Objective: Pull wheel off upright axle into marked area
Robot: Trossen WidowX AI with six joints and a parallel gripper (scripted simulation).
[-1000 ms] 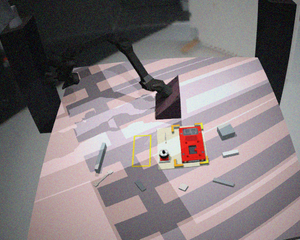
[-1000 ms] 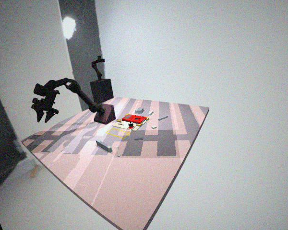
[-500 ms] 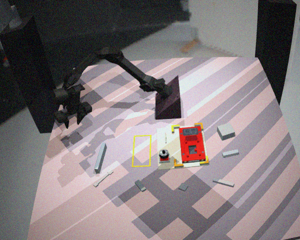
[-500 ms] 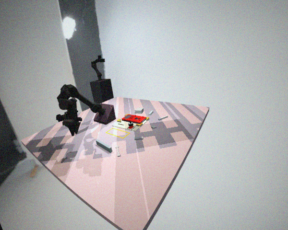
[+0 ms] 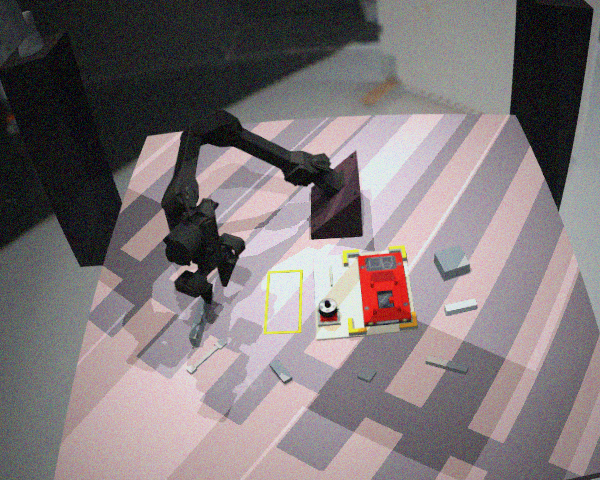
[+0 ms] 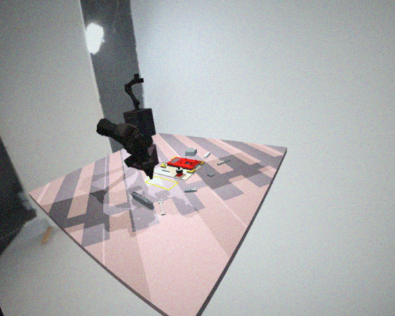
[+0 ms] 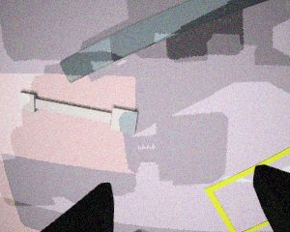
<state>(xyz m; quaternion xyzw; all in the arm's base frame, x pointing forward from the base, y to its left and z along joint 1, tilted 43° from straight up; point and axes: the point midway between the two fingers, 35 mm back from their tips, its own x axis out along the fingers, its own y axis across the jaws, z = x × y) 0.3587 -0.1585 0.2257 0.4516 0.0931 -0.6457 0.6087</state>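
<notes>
Right now the wheel is 230 mm to the left of my gripper tip, 80 mm below it and 10 mm behind it. The rest, counted from my gripper tip: axle 240 mm to the left, 80 mm below, 10 mm behind.
</notes>
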